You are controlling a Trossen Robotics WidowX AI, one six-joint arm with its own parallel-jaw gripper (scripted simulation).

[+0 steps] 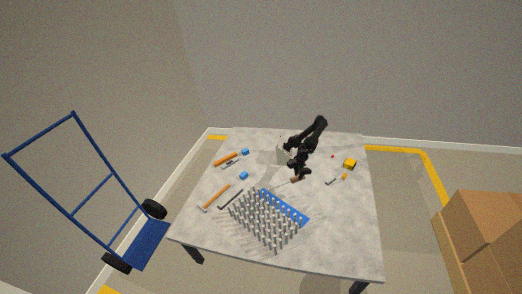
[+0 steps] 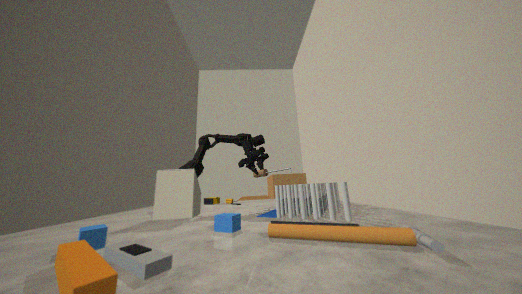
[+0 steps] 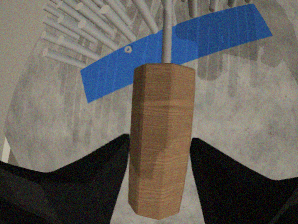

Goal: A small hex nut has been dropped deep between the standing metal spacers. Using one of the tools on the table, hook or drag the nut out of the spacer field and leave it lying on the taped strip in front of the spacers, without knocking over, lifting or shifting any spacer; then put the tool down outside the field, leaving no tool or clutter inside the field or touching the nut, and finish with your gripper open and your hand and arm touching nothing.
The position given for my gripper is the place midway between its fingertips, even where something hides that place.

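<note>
Image 3 shows my gripper (image 3: 160, 142) and a blue taped strip (image 3: 197, 37); a hammer is out of frame in image 3. The hammer (image 2: 407, 235) is visible in image 2.
</note>
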